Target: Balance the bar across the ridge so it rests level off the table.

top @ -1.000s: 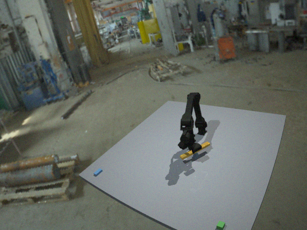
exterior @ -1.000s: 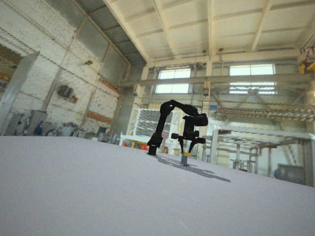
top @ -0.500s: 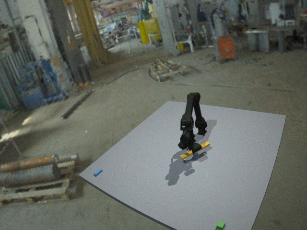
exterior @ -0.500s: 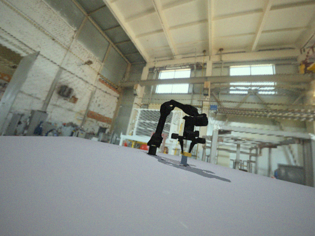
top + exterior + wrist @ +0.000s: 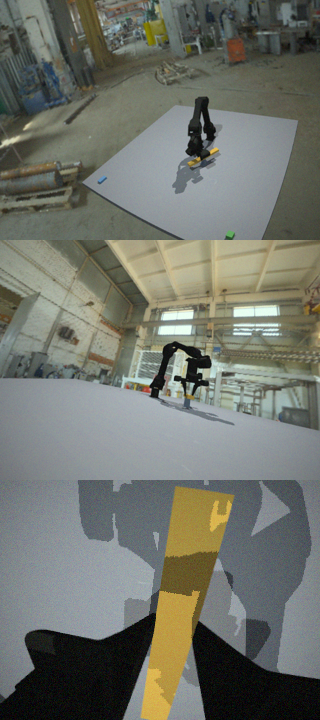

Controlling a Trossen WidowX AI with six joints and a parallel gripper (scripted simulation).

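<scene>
Right now the bar is 2 cm behind my gripper tip and 1 cm to the left of it. The rest, counted from my gripper tip: green cube (43 cm ahead, 42 cm to the left, 4 cm below); small blue block (58 cm to the right, 43 cm ahead, 5 cm below); blue-grey ridge (3 cm below, 2 cm behind, 1 cm to the left).
</scene>
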